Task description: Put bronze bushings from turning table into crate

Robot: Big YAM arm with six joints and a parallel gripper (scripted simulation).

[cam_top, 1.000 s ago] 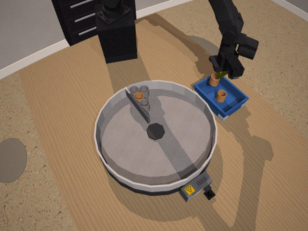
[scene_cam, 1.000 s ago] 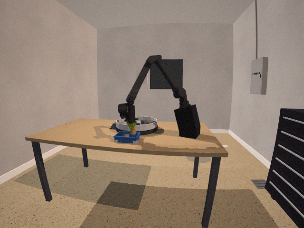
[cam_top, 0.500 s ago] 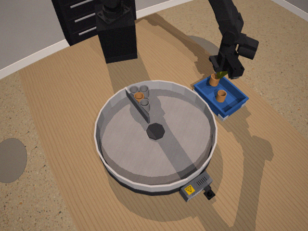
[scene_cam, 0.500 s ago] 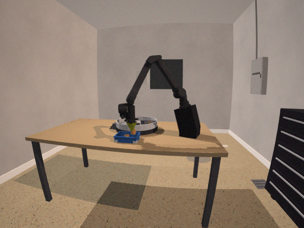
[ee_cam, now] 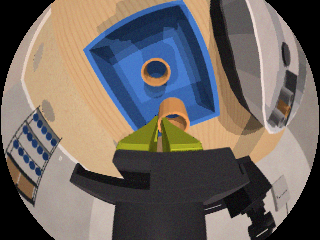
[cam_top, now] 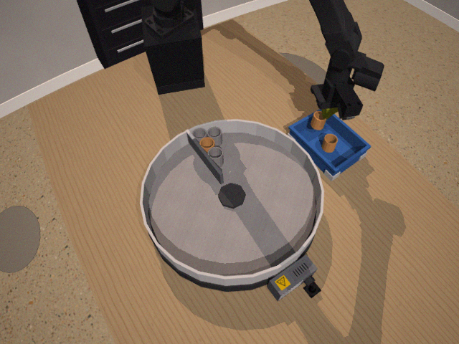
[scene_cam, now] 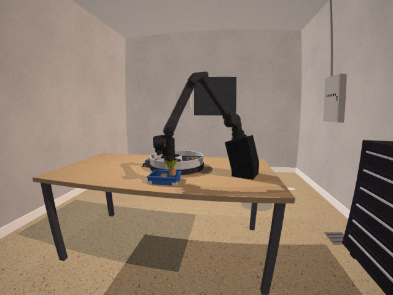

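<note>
Right now my hand is 4 cm short of the crate, 2 cm to the left of it and 6 cm above it. Also, from my hand: grey turning table 2 cm behind, 35 cm to the right, 3 cm below.
</note>
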